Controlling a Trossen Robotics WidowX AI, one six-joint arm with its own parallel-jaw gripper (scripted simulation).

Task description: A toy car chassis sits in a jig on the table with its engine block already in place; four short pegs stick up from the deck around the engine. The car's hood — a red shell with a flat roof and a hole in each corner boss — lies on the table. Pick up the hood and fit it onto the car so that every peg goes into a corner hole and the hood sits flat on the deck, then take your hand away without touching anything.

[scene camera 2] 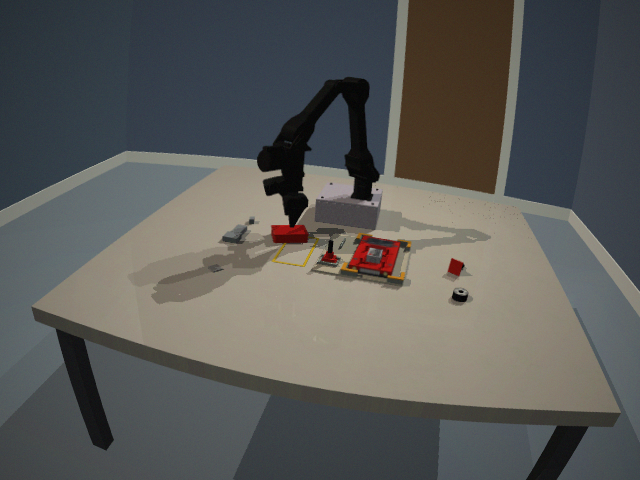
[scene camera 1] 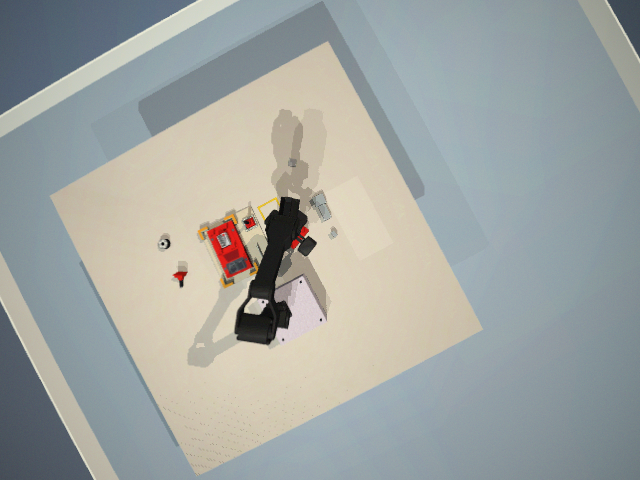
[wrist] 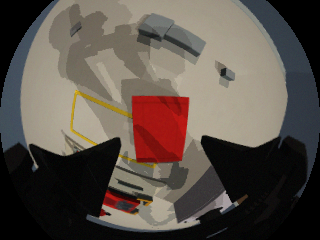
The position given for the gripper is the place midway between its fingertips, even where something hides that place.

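Note:
A red hood [wrist: 159, 122] is visible in the scene, along with the gripper [scene camera 2: 289, 221], which also appears in the wrist view [wrist: 162, 141]. The gripper is open and holds nothing.

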